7 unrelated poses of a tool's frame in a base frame.
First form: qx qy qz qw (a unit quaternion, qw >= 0); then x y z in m.
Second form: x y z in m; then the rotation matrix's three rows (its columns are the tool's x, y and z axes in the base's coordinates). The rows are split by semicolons. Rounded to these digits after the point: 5 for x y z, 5 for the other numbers.
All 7 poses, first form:
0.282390, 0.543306, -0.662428, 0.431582, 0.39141, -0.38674, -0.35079
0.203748, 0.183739, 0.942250, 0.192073, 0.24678, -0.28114, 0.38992
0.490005, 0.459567, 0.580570, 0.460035, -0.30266, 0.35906, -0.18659
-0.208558, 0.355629, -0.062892, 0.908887, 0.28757, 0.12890, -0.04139
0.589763, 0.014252, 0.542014, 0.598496, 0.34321, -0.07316, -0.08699
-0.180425, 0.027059, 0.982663, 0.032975, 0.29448, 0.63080, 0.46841
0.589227, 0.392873, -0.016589, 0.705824, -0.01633, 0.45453, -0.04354
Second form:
0.39141, -0.38674, -0.35079; -0.46799, 0.87863, 0.09484; -0.26494, -0.03711, -0.96355; -0.84309, -0.47605, 0.25015
0.24678, -0.28114, 0.38992; -0.84319, -0.28709, 0.45455; 0.43683, -0.85870, 0.26799; 0.31338, 0.42452, 0.84945
-0.30266, 0.35906, -0.18659; -0.09653, -0.08378, 0.99180; 0.98454, -0.15433, 0.08278; 0.14613, 0.98446, 0.09739
0.28757, 0.12890, -0.04139; 0.73915, -0.03402, 0.67269; -0.26266, 0.90510, 0.33438; -0.62022, -0.42384, 0.66006
0.34321, -0.07316, -0.08699; 0.41204, -0.63198, 0.65638; 0.66560, -0.28320, -0.69049; 0.62226, 0.72139, 0.30395
0.29448, 0.63080, 0.46841; -0.93272, -0.07457, -0.35281; 0.05504, -0.99636, 0.06508; -0.35638, 0.04128, 0.93343
-0.01633, 0.45453, -0.04354; 0.69075, 0.48640, 0.53505; 0.43956, 0.30507, -0.84482; -0.57415, 0.81875, -0.00307

